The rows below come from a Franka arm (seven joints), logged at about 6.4 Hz.
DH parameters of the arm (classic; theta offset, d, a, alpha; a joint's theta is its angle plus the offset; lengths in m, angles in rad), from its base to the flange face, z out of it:
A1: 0 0.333 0 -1.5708
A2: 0 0 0 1.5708
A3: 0 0.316 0.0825 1.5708
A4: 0 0 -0.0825 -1.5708
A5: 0 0.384 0 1.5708
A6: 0 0 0.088 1.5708
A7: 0 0.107 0 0
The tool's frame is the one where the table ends.
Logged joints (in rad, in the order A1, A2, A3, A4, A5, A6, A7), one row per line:
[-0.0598 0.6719 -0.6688 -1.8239 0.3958 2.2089 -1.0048]
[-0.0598 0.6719 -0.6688 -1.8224 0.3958 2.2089 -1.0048]
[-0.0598 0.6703 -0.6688 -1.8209 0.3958 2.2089 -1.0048]
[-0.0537 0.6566 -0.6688 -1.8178 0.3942 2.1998 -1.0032]
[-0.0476 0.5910 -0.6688 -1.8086 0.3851 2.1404 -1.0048]
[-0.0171 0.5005 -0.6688 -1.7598 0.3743 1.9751 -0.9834]
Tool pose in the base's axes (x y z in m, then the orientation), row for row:
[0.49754 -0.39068 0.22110 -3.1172 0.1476 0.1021]
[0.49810 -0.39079 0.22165 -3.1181 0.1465 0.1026]
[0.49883 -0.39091 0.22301 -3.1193 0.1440 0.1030]
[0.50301 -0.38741 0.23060 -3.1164 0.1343 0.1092]
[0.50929 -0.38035 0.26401 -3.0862 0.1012 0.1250]
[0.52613 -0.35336 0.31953 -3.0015 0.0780 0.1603]
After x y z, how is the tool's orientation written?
As angles about the fixed x, y, z axes (roll, pitch, yaw), in radians.
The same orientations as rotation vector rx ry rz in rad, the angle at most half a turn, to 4 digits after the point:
[-3.1123 -0.1562 0.2320]
[-3.1132 -0.1572 0.2303]
[-3.1146 -0.1580 0.2264]
[-3.1122 -0.1674 0.2114]
[-3.0827 -0.1886 0.1614]
[-2.9963 -0.2324 0.1338]

